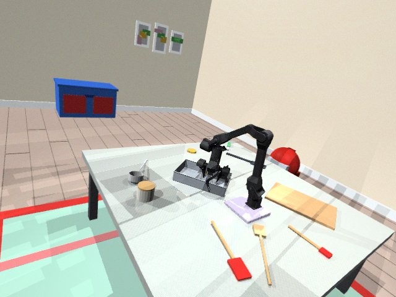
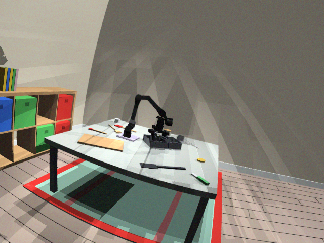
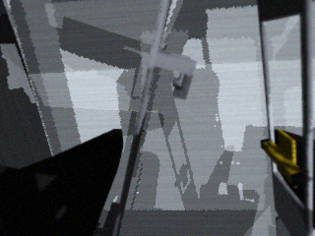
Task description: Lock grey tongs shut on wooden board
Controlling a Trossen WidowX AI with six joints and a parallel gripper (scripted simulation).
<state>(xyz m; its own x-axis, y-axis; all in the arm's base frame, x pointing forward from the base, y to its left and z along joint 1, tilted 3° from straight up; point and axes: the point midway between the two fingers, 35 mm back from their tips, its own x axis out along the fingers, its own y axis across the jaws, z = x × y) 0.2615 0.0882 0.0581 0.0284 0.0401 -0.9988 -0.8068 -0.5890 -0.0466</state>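
Now: the roasting tin 5 cm ahead of my gripper tip and 2 cm to the left of it. From my gripper tip the other things lie so: yellow disc 44 cm ahead, 16 cm to the right, 2 cm below; red spatula 44 cm behind, 23 cm to the left, 2 cm below; wooden-lidded canister 40 cm to the left.
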